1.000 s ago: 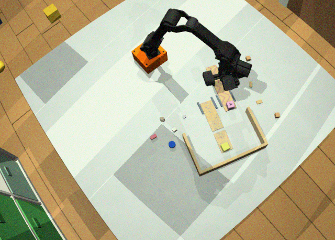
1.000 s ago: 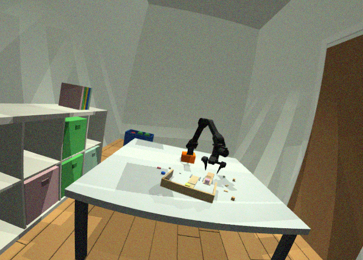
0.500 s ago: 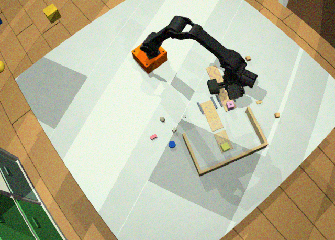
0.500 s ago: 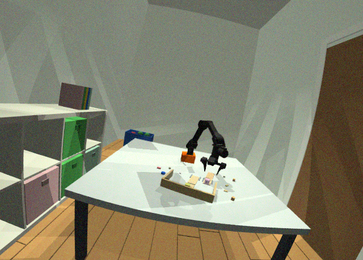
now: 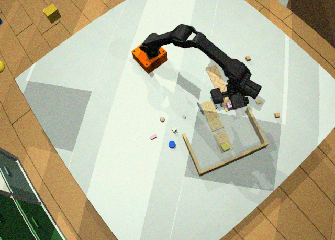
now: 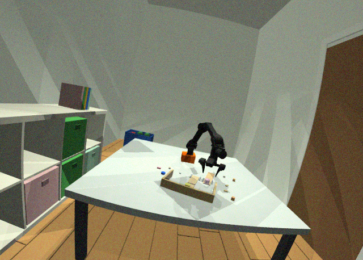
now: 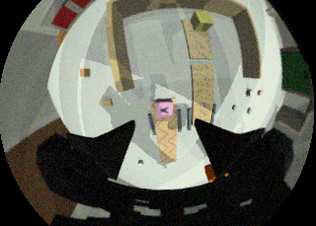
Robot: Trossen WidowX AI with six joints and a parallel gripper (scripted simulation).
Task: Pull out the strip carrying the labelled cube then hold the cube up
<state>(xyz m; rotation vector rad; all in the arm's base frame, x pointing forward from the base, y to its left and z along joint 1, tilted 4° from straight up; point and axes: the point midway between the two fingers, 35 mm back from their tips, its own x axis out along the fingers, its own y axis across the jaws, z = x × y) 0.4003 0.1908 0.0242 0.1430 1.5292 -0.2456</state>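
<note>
Right now my gripper tip is 1 cm short of the labelled pink cube and 5 cm above it. Also, from my gripper tip: pebble (10 cm behind, 30 cm to the right, 6 cm below); blue disc (3 cm ahead, 32 cm to the right, 6 cm below); zigzag strip (10 cm behind, 2 cm to the left, 6 cm below).
</note>
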